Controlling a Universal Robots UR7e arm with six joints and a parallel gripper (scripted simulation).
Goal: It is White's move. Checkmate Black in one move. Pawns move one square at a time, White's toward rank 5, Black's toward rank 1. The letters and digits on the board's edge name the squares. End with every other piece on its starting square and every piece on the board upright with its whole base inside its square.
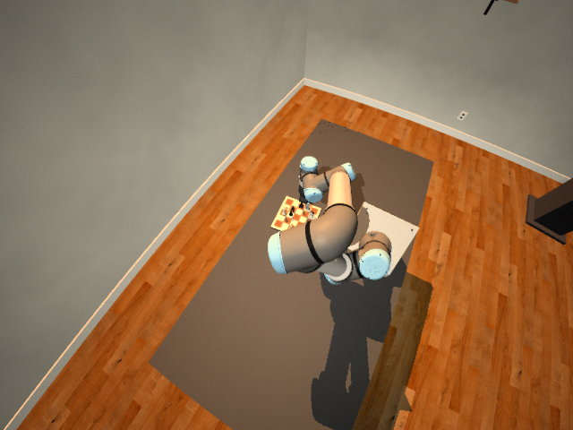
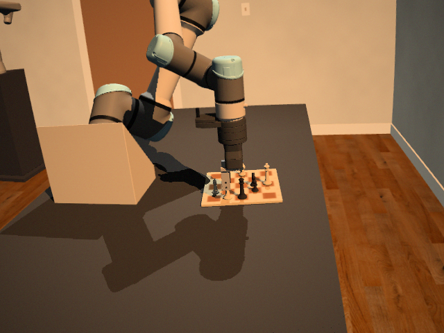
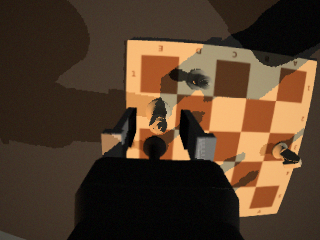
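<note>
Now: hand 40 mm short of the black king, 20 mm above it and 10 mm to the right of it. The rest, counted from my hand: board (80 mm to the left, 60 mm below, 20 mm ahead); white pawn (40 mm behind, 30 mm to the left, 30 mm below); white queen (100 mm to the left, 90 mm ahead, 20 mm below).
</note>
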